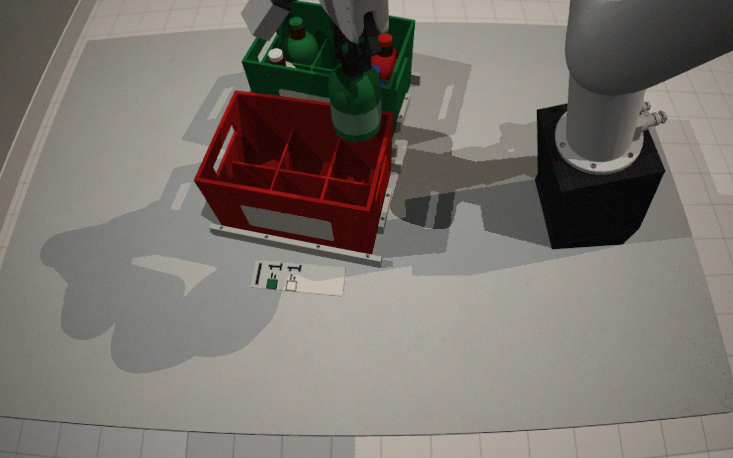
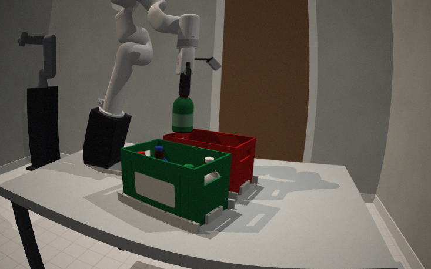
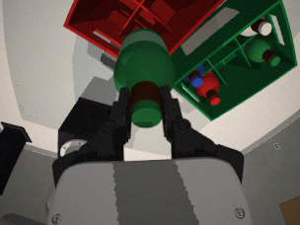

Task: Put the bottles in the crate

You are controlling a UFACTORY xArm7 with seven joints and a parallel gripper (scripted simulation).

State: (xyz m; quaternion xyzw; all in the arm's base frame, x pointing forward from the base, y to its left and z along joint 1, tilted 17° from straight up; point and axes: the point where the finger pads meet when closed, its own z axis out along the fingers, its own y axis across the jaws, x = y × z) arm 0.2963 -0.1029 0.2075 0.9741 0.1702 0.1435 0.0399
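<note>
My hand is 10 cm short of the red crate, 1 cm to the right of it and 25 cm above it. The rest, counted from my hand: green crate: 2 cm ahead, 22 cm to the right, 25 cm below; blue bottle: 5 cm behind, 14 cm to the right, 25 cm below; red bottle: 9 cm behind, 22 cm to the right, 25 cm below.
</note>
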